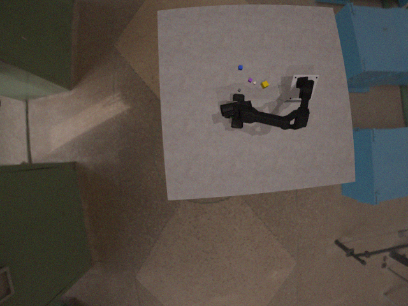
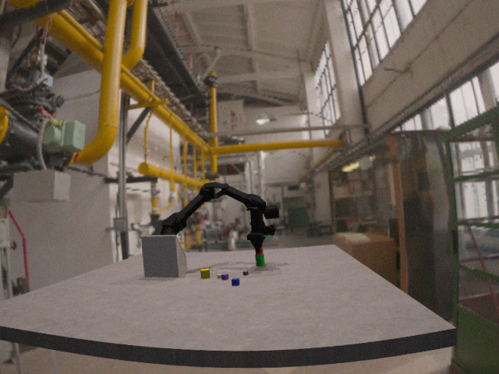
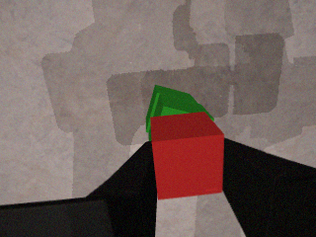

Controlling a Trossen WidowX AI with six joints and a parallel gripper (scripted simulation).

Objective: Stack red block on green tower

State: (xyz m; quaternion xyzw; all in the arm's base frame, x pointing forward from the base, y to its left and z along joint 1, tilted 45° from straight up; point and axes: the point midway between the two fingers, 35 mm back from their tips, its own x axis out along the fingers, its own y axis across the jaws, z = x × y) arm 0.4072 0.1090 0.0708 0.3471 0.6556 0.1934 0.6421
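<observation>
My gripper tip is now 10 mm below the red block. The rest, counted from my gripper tip: purple block 140 mm behind, 220 mm to the right, 50 mm below; yellow block 230 mm behind, 180 mm to the right, 50 mm below; dark block 60 mm behind, 160 mm to the right, 60 mm below.
</observation>
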